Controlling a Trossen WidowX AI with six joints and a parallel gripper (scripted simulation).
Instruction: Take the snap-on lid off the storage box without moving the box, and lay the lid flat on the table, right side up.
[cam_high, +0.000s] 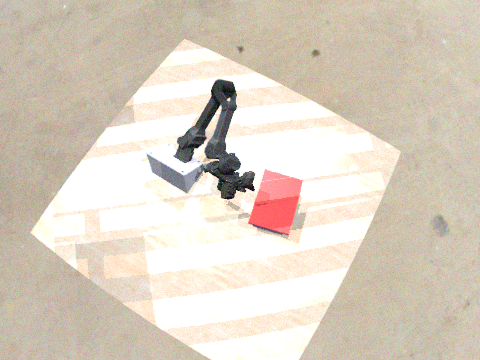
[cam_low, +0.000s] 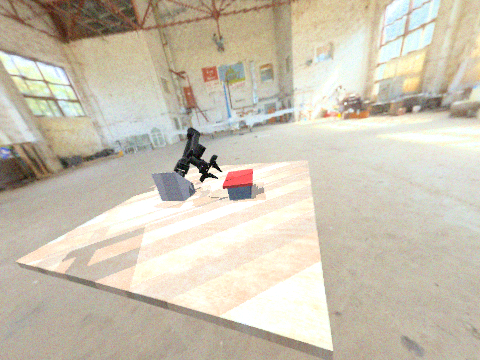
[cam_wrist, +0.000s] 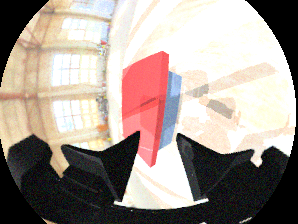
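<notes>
My gripper tip is 11 cm short of the red lid, 3 cm to the right of it and 3 cm above it. Also, from my gripper tip: storage box 11 cm ahead, 8 cm below, 3 cm to the left.
</notes>
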